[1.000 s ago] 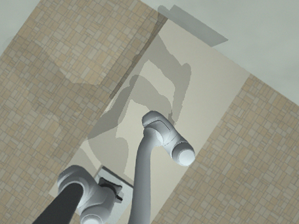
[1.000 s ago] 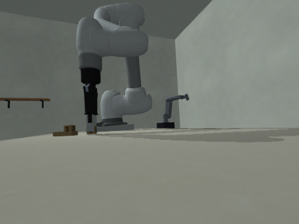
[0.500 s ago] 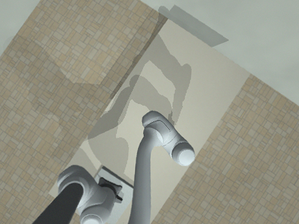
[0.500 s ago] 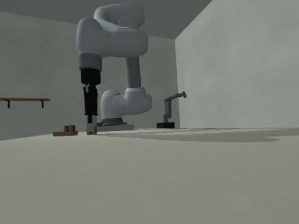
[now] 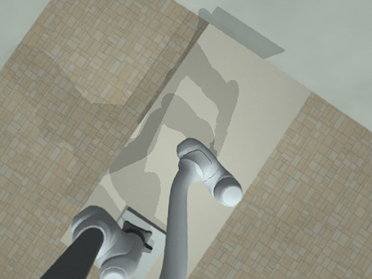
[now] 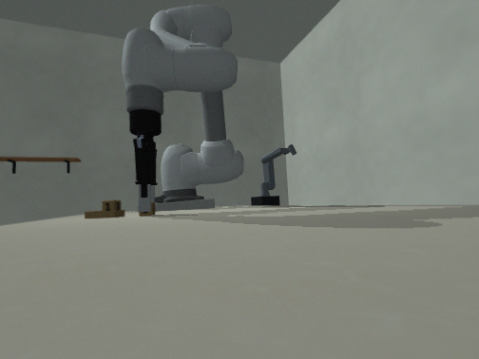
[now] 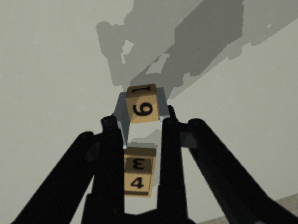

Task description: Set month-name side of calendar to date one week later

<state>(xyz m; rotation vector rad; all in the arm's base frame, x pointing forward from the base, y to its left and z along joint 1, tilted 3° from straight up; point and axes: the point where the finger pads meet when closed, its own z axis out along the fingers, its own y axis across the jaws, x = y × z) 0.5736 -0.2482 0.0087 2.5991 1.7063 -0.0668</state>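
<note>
Now: the wooden cube 3 cm below my hand. The rest, counted from my hand: tray (9 cm to the right, 7 cm behind, 3 cm below).
</note>
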